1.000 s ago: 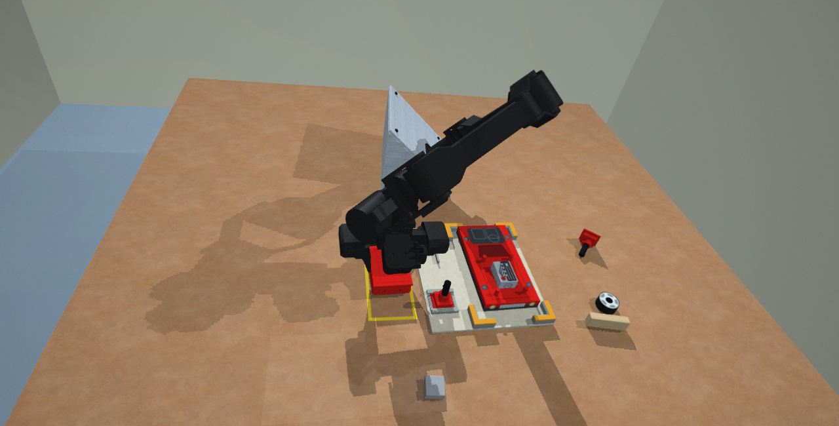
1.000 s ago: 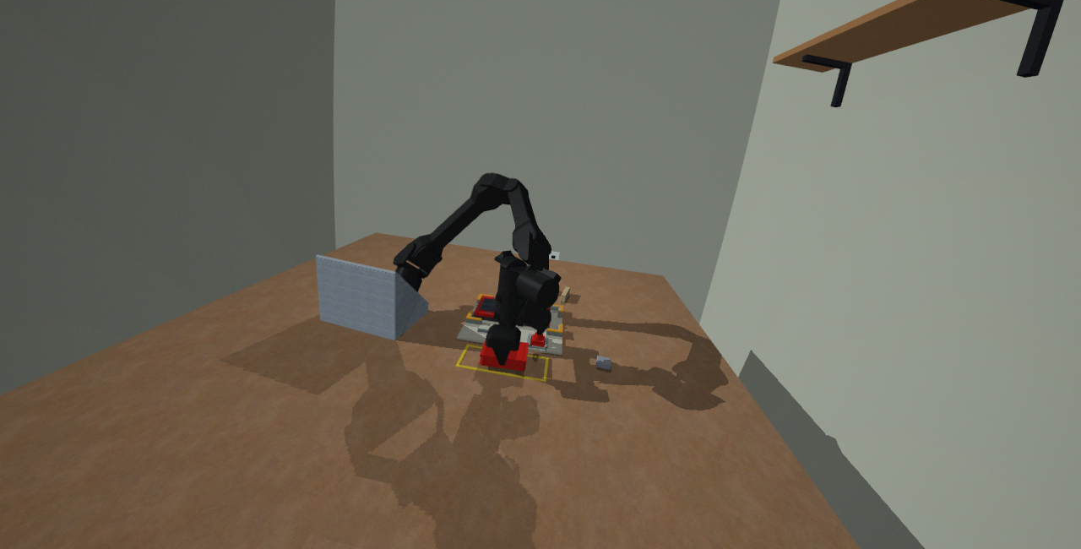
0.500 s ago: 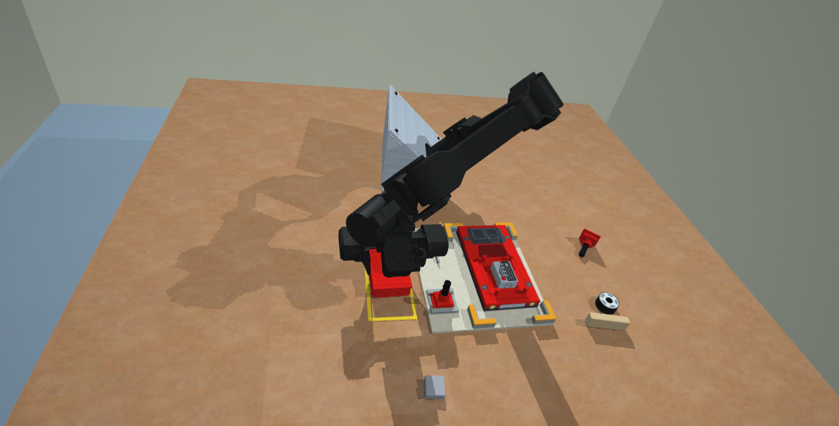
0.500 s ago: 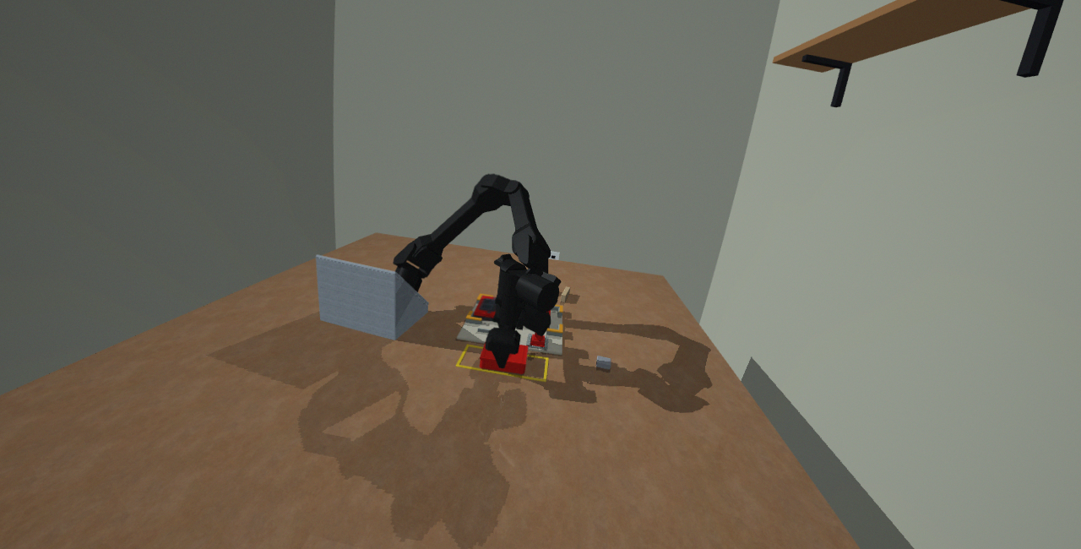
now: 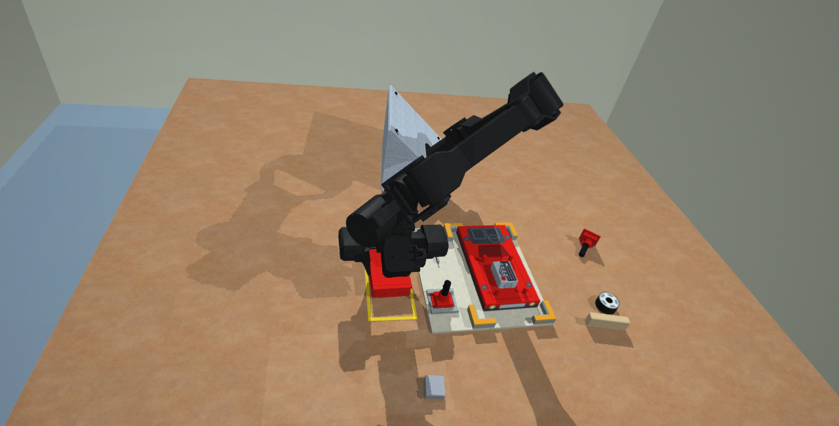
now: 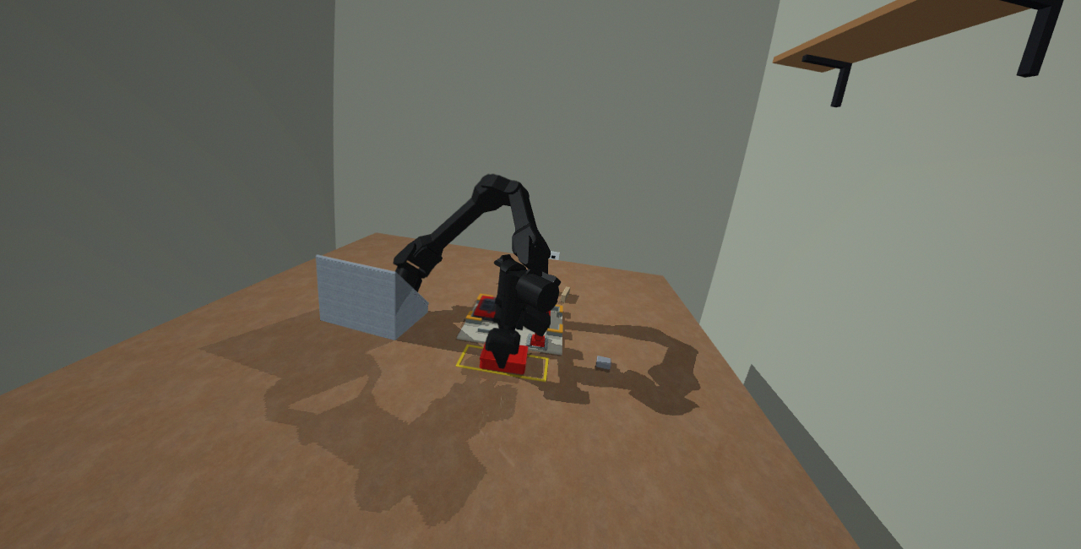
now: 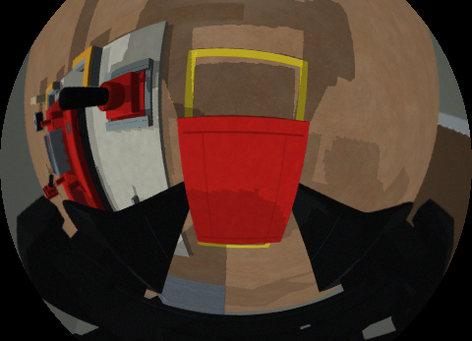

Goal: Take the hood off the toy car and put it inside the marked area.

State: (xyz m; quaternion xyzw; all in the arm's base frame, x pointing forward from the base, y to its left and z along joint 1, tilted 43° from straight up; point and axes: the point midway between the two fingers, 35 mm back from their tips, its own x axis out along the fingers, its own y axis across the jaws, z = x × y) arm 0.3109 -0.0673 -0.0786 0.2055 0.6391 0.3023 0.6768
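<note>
The red hood is 10 mm above my gripper tip. From my gripper tip the other things lie so: wooden bar (90 mm ahead, 400 mm to the left); black wheel (40 mm ahead, 420 mm to the left).
</note>
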